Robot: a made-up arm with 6 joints. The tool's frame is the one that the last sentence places. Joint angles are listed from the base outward.
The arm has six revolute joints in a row. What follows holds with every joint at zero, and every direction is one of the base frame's. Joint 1 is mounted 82 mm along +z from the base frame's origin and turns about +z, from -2.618 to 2.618 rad. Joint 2 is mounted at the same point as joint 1 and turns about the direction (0.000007, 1, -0.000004), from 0 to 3.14 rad. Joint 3 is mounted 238 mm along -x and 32 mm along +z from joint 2 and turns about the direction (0.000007, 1, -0.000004), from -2.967 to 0 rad. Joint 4 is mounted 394 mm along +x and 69 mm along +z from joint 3 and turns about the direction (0.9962, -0.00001, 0.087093), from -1.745 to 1.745 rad. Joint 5 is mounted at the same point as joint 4 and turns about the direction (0.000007, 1, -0.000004), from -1.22 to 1.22 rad. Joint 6 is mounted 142 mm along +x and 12 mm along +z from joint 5 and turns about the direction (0.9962, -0.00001, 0.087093), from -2.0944 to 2.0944 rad. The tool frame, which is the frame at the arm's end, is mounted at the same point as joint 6; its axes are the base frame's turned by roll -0.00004, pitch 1.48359 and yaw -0.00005 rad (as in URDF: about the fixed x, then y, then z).
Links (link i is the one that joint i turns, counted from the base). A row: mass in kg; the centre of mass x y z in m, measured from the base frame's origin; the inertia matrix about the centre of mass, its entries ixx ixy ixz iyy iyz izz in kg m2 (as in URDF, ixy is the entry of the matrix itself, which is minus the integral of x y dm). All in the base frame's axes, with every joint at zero. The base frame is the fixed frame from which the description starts. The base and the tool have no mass.
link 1: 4.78; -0.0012 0.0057 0.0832; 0.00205 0 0 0.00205 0 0.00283
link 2: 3.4; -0.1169 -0.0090 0.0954; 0.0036 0 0.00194 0.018 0 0.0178
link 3: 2.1; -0.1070 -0.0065 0.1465; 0.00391 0 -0.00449 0.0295 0 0.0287
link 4: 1.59; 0.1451 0.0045 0.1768; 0.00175 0 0.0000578 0.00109 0 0.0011
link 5: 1.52; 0.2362 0.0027 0.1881; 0.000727 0 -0.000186 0.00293 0 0.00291
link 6: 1.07; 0.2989 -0.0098 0.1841; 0.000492 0 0.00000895 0.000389 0 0.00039
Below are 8 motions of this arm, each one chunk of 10 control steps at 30 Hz.
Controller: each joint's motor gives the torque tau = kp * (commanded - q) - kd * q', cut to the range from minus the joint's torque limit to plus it. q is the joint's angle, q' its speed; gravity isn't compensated. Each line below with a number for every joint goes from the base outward.
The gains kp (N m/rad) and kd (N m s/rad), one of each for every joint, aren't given. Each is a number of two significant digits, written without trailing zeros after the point. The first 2 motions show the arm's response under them.
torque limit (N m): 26 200 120 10 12 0.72
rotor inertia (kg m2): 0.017 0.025 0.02 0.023 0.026 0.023
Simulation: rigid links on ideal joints. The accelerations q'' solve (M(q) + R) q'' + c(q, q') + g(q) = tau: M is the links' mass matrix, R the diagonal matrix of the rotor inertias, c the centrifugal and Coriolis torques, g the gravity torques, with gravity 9.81 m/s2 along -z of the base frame. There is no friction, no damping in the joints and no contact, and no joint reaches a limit. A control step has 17 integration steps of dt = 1/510 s. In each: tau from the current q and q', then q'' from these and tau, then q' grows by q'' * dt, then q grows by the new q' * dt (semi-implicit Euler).
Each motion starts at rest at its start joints. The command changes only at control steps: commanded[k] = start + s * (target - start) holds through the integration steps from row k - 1 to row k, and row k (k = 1, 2, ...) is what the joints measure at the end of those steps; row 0 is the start. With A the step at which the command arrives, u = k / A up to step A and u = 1 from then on. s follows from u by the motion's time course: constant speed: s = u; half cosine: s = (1 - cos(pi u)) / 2; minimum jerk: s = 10 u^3 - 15 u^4 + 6 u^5; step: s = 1 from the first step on.
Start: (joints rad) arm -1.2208 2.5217 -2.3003 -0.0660 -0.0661 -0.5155
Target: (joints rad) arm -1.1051 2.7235 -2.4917 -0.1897 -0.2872 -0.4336
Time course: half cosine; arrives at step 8
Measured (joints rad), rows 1 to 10:
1: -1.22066 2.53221 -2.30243 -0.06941 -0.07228 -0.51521
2: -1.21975 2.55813 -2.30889 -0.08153 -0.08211 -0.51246
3: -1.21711 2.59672 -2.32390 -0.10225 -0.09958 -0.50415
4: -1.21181 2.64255 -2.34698 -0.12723 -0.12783 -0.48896
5: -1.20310 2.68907 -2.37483 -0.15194 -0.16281 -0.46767
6: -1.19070 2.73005 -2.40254 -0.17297 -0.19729 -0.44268
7: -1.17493 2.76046 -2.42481 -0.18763 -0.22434 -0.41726
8: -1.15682 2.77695 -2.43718 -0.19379 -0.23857 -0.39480
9: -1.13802 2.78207 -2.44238 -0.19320 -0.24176 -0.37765
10: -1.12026 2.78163 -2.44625 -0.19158 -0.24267 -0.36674
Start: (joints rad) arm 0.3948 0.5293 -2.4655 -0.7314 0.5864 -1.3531
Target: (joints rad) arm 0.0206 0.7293 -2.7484 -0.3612 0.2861 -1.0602
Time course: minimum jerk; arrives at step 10
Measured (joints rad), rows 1 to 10:
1: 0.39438 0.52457 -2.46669 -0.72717 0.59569 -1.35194
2: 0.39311 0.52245 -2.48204 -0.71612 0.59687 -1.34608
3: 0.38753 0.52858 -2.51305 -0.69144 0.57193 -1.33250
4: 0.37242 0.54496 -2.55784 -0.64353 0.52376 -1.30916
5: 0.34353 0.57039 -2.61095 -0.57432 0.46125 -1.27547
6: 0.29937 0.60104 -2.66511 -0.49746 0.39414 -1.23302
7: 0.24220 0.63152 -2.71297 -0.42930 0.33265 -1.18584
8: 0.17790 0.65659 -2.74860 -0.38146 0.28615 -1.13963
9: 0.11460 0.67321 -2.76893 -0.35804 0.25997 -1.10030
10: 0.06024 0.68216 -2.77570 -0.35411 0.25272 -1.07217
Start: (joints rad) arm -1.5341 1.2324 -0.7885 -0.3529 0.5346 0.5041
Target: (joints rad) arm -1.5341 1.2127 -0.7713 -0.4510 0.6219 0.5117
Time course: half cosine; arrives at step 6
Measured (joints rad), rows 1 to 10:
1: -1.53370 1.23520 -0.78015 -0.35682 0.53536 0.50423
2: -1.53236 1.24057 -0.76449 -0.36718 0.55372 0.50585
3: -1.53097 1.24389 -0.74842 -0.38537 0.58652 0.51035
4: -1.53076 1.24381 -0.73642 -0.40840 0.61893 0.51755
5: -1.53213 1.24111 -0.73074 -0.42937 0.64041 0.52581
6: -1.53461 1.23760 -0.73113 -0.44109 0.64727 0.53292
7: -1.53681 1.23446 -0.73508 -0.44280 0.64301 0.53733
8: -1.53747 1.23193 -0.73937 -0.44089 0.63593 0.53878
9: -1.53675 1.23030 -0.74205 -0.43994 0.63177 0.53783
10: -1.53559 1.22971 -0.74265 -0.43975 0.63124 0.53541

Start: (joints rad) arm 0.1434 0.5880 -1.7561 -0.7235 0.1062 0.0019
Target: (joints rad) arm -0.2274 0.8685 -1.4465 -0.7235 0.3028 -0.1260
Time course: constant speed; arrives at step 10
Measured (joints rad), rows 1 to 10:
1: 0.13221 0.58553 -1.74369 -0.72561 0.11285 -0.00087
2: 0.11111 0.59419 -1.72524 -0.72848 0.12750 -0.00879
3: 0.08380 0.61562 -1.69774 -0.72951 0.14381 -0.02208
4: 0.05322 0.64781 -1.66133 -0.72680 0.16496 -0.03828
5: 0.02140 0.68718 -1.61866 -0.72163 0.19265 -0.05378
6: -0.01094 0.72954 -1.57324 -0.71576 0.22454 -0.06540
7: -0.04379 0.77108 -1.52856 -0.71012 0.25663 -0.07163
8: -0.07739 0.80913 -1.48734 -0.70553 0.28580 -0.07293
9: -0.11191 0.84257 -1.45091 -0.70305 0.31056 -0.07142
10: -0.14739 0.87173 -1.41911 -0.70314 0.33097 -0.07003

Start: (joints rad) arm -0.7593 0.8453 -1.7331 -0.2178 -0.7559 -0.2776
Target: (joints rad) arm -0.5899 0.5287 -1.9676 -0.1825 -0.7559 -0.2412
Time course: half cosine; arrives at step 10
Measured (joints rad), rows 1 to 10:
1: -0.75803 0.84032 -1.72617 -0.21906 -0.75747 -0.27766
2: -0.75346 0.83347 -1.72542 -0.22241 -0.74908 -0.27630
3: -0.74444 0.81873 -1.73379 -0.22361 -0.73075 -0.27068
4: -0.73077 0.79212 -1.75348 -0.22064 -0.71419 -0.25936
5: -0.71314 0.75236 -1.78572 -0.21507 -0.70791 -0.24352
6: -0.69317 0.70088 -1.82920 -0.20873 -0.71478 -0.22666
7: -0.67281 0.64156 -1.87975 -0.20150 -0.73369 -0.21343
8: -0.65353 0.58023 -1.93127 -0.19256 -0.76130 -0.20825
9: -0.63608 0.52393 -1.97707 -0.18259 -0.79322 -0.21410
10: -0.62105 0.47989 -2.01117 -0.17351 -0.82462 -0.23175

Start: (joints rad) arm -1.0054 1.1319 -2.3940 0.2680 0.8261 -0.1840
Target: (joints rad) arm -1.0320 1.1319 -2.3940 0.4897 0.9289 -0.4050
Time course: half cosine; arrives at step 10
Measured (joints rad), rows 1 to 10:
1: -1.00574 1.12965 -2.39073 0.26930 0.84184 -0.18348
2: -1.00681 1.12900 -2.38843 0.27959 0.86437 -0.18239
3: -1.00855 1.12987 -2.38657 0.30381 0.87957 -0.18371
4: -1.01080 1.13126 -2.38519 0.33831 0.89204 -0.19088
5: -1.01347 1.13234 -2.38436 0.37635 0.90673 -0.20596
6: -1.01649 1.13280 -2.38404 0.41267 0.92342 -0.22923
7: -1.01964 1.13271 -2.38416 0.44443 0.93936 -0.25929
8: -1.02265 1.13223 -2.38462 0.46975 0.95215 -0.29337
9: -1.02519 1.13155 -2.38526 0.48658 0.96057 -0.32773
10: -1.02703 1.13081 -2.38595 0.49289 0.96406 -0.35828

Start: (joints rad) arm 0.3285 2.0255 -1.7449 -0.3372 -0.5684 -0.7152
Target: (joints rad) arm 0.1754 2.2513 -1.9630 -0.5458 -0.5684 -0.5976
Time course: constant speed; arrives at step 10
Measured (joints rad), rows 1 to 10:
1: 0.32689 2.04269 -1.75611 -0.35261 -0.57131 -0.71438
2: 0.32310 2.07154 -1.76689 -0.38401 -0.56524 -0.71068
3: 0.31731 2.10519 -1.77670 -0.41562 -0.55073 -0.70140
4: 0.30922 2.13952 -1.78738 -0.43997 -0.53611 -0.68519
5: 0.29845 2.17156 -1.80099 -0.46029 -0.52612 -0.66271
6: 0.28505 2.19971 -1.81867 -0.48061 -0.52190 -0.63641
7: 0.26952 2.22372 -1.84036 -0.50120 -0.52273 -0.60962
8: 0.25248 2.24439 -1.86507 -0.52086 -0.52698 -0.58550
9: 0.23452 2.26307 -1.89133 -0.53953 -0.53271 -0.56619
10: 0.21612 2.28120 -1.91772 -0.55817 -0.53820 -0.55249

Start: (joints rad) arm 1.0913 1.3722 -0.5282 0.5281 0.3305 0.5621
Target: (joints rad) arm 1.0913 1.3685 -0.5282 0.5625 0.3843 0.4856
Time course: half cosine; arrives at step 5
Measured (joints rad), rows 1 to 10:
1: 1.09107 1.37687 -0.52247 0.53024 0.32879 0.56137
2: 1.08986 1.38320 -0.51109 0.53216 0.34270 0.55695
3: 1.08905 1.38785 -0.50077 0.53617 0.36985 0.54603
4: 1.08970 1.39013 -0.49466 0.54353 0.39384 0.52860
5: 1.09148 1.39038 -0.49347 0.54989 0.40436 0.50783
6: 1.09309 1.38932 -0.49597 0.55225 0.40223 0.48804
7: 1.09351 1.38761 -0.50002 0.55266 0.39537 0.47222
8: 1.09290 1.38598 -0.50352 0.55335 0.38999 0.46167
9: 1.09198 1.38498 -0.50533 0.55402 0.38783 0.45649
10: 1.09128 1.38477 -0.50535 0.55380 0.38827 0.45589

